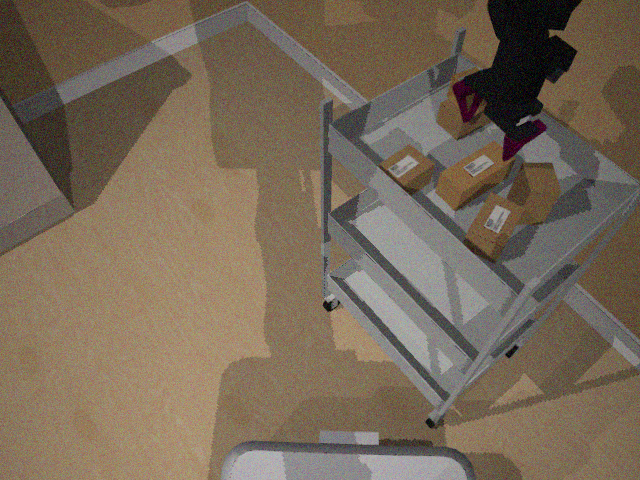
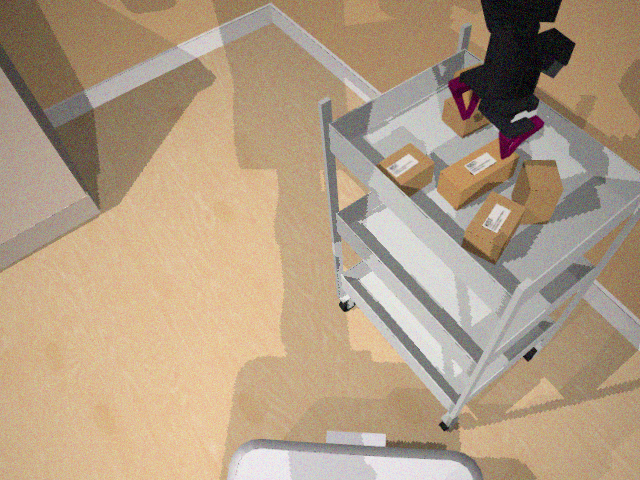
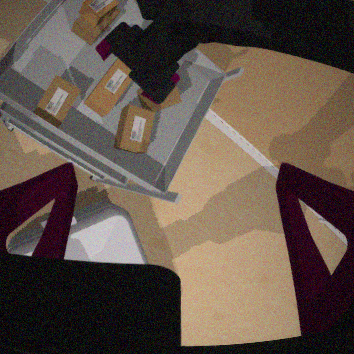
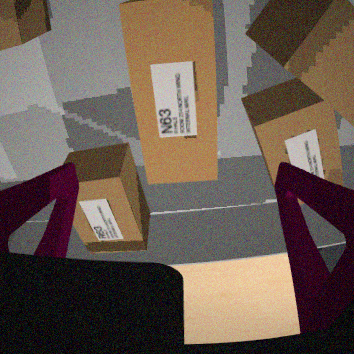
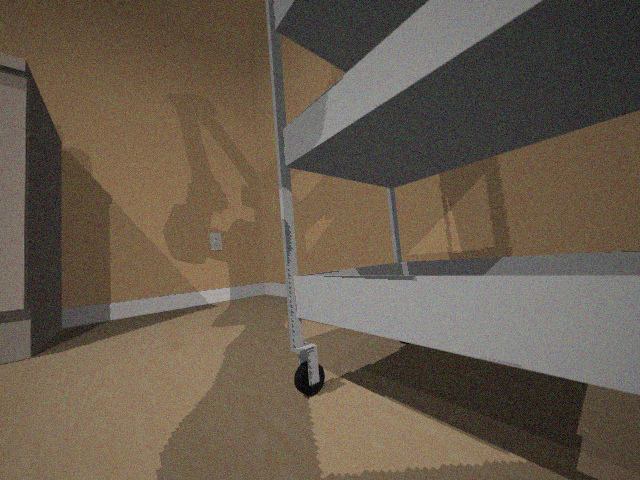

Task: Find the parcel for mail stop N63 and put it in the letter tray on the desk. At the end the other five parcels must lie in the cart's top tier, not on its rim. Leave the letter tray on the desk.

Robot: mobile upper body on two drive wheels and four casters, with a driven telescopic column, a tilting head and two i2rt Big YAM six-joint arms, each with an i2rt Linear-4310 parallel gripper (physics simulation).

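Frame: origin at the left arm's base, x right, y ahead, z up, level; centimetres.
Where they show: left gripper, fingertip midpoint: (image 3: pixel 176 173); right gripper, fingertip midpoint: (image 1: pixel 485 140) (image 2: pixel 484 137) (image 3: pixel 124 74) (image 4: pixel 176 173).
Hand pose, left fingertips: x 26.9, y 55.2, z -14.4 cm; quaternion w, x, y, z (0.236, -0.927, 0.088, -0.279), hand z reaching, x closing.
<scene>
Things, the pixels of their top centre, and the offset from my left fingertips.
- N63 parcel at its top centre: (image 4: pixel 174 100) (image 2: pixel 480 163) (image 1: pixel 478 165) (image 3: pixel 115 80) dx +15.3, dy +12.9, dz -44.8 cm
- R63 parcel at its top centre: (image 4: pixel 101 220) (image 2: pixel 402 165) (image 1: pixel 403 166) (image 3: pixel 56 100) dx +2.5, dy +12.3, dz -45.0 cm
- labelled parcel at its top centre: (image 4: pixel 305 160) (image 2: pixel 496 218) (image 1: pixel 497 218) (image 3: pixel 137 128) dx +16.8, dy +2.0, dz -45.0 cm
- tilted parcel at its top centre: (image 4: pixel 350 64) (image 2: pixel 543 174) (image 1: pixel 541 176) (image 3: pixel 166 91) dx +23.8, dy +7.5, dz -41.0 cm
The N63 parcel (image 1: pixel 454 183) (image 2: pixel 457 186) (image 3: pixel 107 95) (image 4: pixel 175 160) is a long brown box lying label up in the top tier of the grey cart (image 1: pixel 444 235). My right gripper (image 1: pixel 485 139) (image 2: pixel 485 136) (image 4: pixel 176 173) is open and empty above the tier, over the N63 parcel's far end. The R63 parcel (image 1: pixel 418 174) (image 4: pixel 132 225) lies to its left. A labelled parcel (image 1: pixel 488 235) (image 4: pixel 270 135) lies to its right, beside a tilted parcel (image 1: pixel 540 191). Two stacked parcels stand at the back, partly hidden by the right gripper. My left gripper (image 3: pixel 176 173) is open and empty. The letter tray does not show.
A pale block of furniture (image 1: pixel 31 180) (image 2: pixel 41 186) (image 5: pixel 11 196) stands at the left. The cart has two lower tiers and upright corner posts (image 1: pixel 326 180) (image 5: pixel 279 103). The robot's white base (image 1: pixel 423 465) is near the cart's front corner. Walls with a white skirting run behind.
</scene>
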